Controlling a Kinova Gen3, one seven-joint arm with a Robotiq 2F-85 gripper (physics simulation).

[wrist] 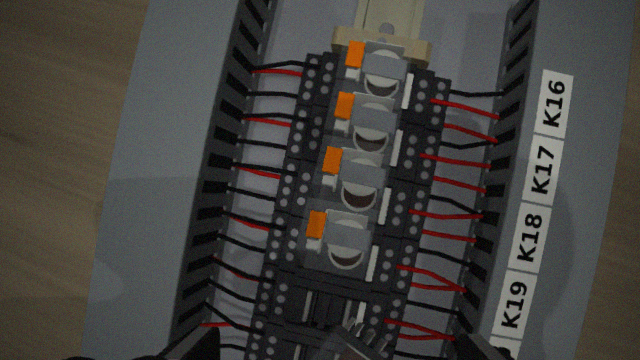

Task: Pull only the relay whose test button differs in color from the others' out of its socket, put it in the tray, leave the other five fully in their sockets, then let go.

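Frame: origin at the arm's base, x right, y up, z back, level; millimetres.
Seen in the pictures: gripper, between the fingertips: (337,359).
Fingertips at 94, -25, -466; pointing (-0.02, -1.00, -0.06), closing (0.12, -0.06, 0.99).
A point is followed by its place in that frame, as x, y, z.
Four relays with orange test buttons sit upright in a row of black sockets: the top one (384,65) {204, -39, -464}, the second (373,120) {182, -37, -465}, the third (362,175) {161, -37, -467} and the fourth (347,235) {138, -37, -469}. Below them an empty socket (327,305) {100, -75, -475} shows its dark slots. A loose relay (350,346) {89, -54, -462} lies tilted at the bottom edge, metal pins pointing up toward that socket; its test button does not show. My gripper (339,336) {94, -25, -466} is open, its fingertips at the lower left and lower right, either side of the loose relay in view, touching none of the relays. The tray does not show.
Slotted wire ducts run along the left (212,175) {152, -64, -534} and right (500,175) {170, -66, -407}, with black and red wires to the sockets. A beige end stop (422,52) {220, -67, -448} and rail (367,15) {250, -103, -477} are at the top. Labels K16 (554,104) {199, -44, -394} to K19 (514,305) {119, -44, -400} are on the right duct.
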